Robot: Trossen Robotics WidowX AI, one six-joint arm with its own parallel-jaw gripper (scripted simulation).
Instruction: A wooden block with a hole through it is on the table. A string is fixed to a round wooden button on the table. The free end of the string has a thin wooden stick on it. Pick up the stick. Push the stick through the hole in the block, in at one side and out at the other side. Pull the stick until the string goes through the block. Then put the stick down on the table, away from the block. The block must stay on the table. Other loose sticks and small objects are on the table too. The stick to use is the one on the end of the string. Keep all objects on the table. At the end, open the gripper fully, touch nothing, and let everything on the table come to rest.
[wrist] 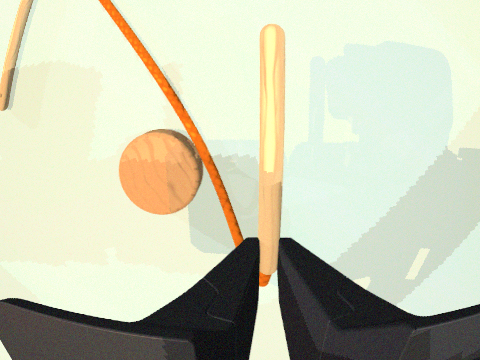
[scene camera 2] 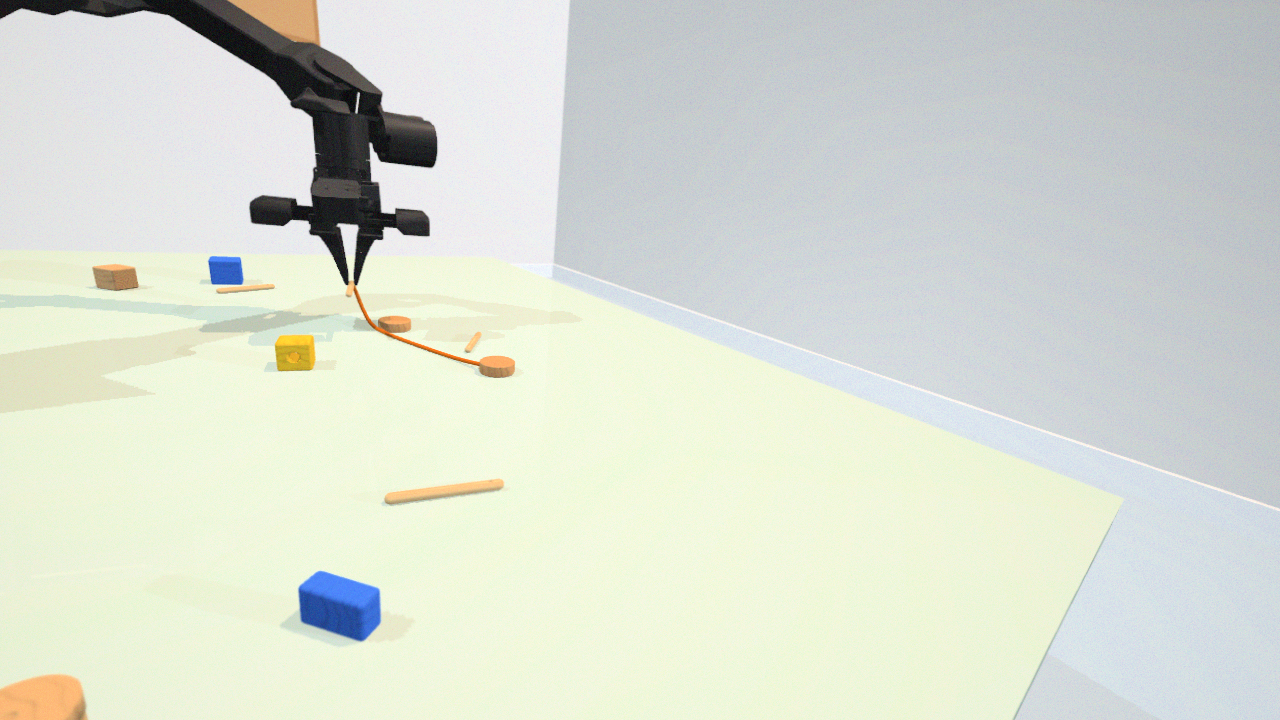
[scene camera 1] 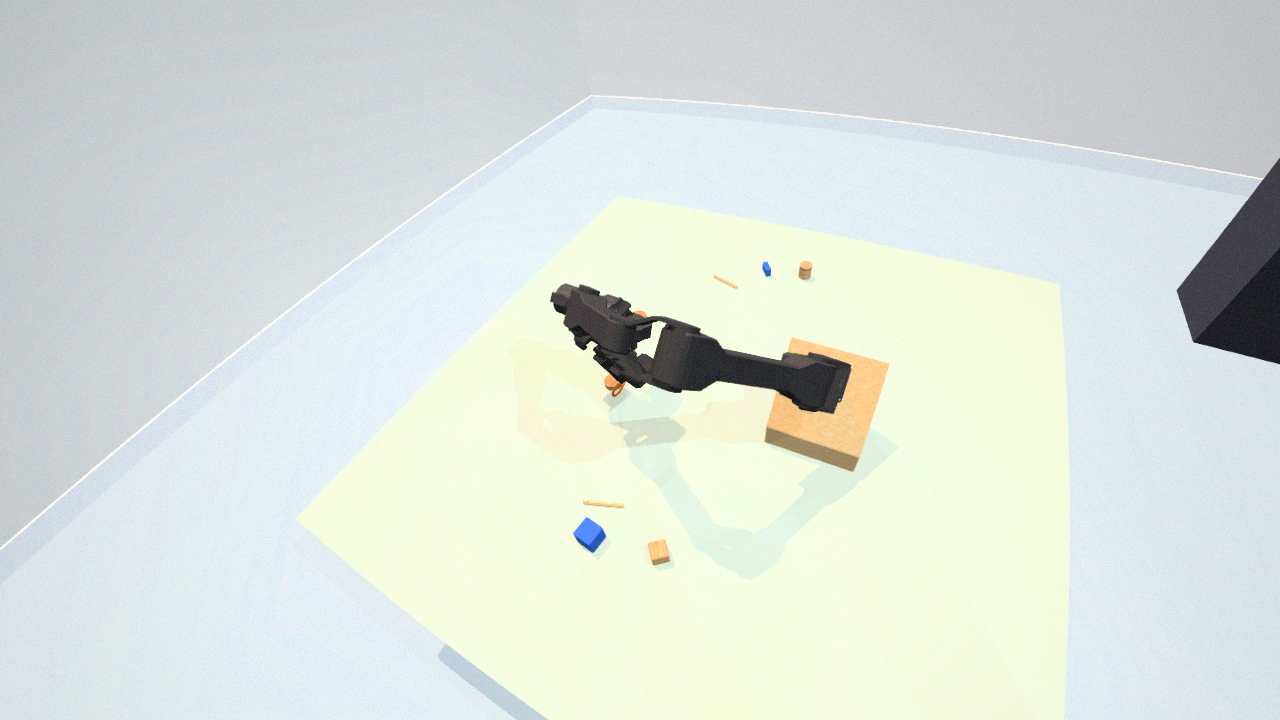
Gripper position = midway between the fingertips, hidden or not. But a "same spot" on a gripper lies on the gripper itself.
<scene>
My gripper shows in the wrist view, in scene camera 2 and in scene camera 1 (621, 381). A yellow block shows in scene camera 2 (293, 353); in the wrist view it is out of frame. The same spot on my gripper: (wrist: 220, 309) is (scene camera 2: 358, 251).
</scene>
